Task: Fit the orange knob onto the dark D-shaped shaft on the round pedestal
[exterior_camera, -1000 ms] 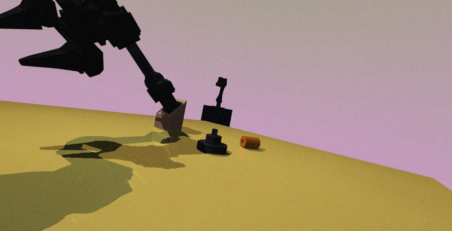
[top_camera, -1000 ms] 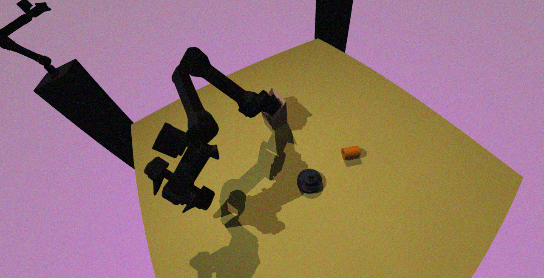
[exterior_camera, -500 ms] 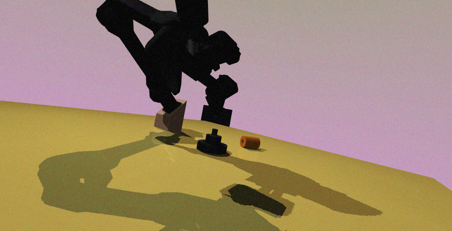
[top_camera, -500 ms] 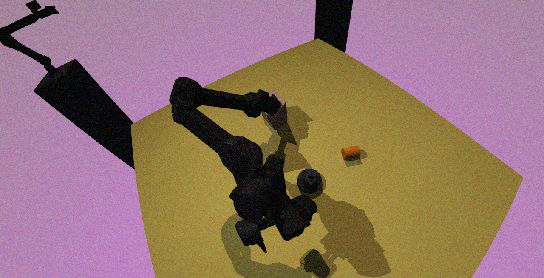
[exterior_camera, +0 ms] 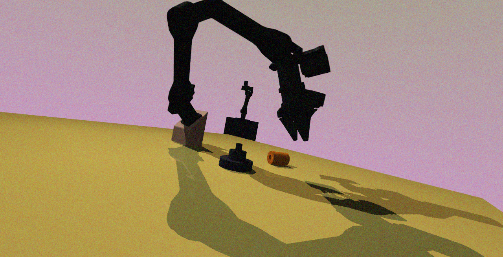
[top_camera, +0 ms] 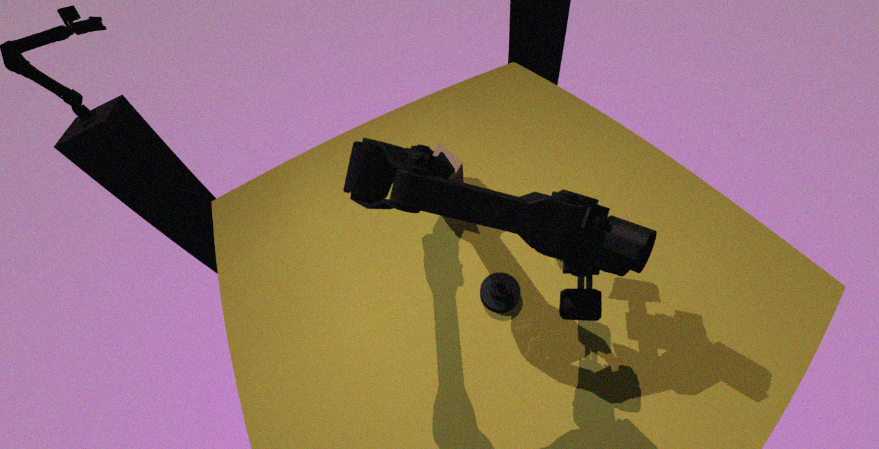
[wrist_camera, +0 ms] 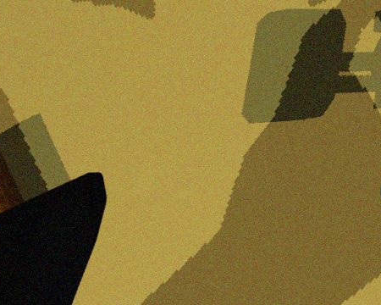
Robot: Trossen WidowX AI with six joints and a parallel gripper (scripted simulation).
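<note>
My gripper tip is now 11 cm past the orange knob, 8 cm to the right of it and 7 cm above it. Round my gripper tip: dark pedestal 10 cm behind, 11 cm to the right, 6 cm below.
</note>
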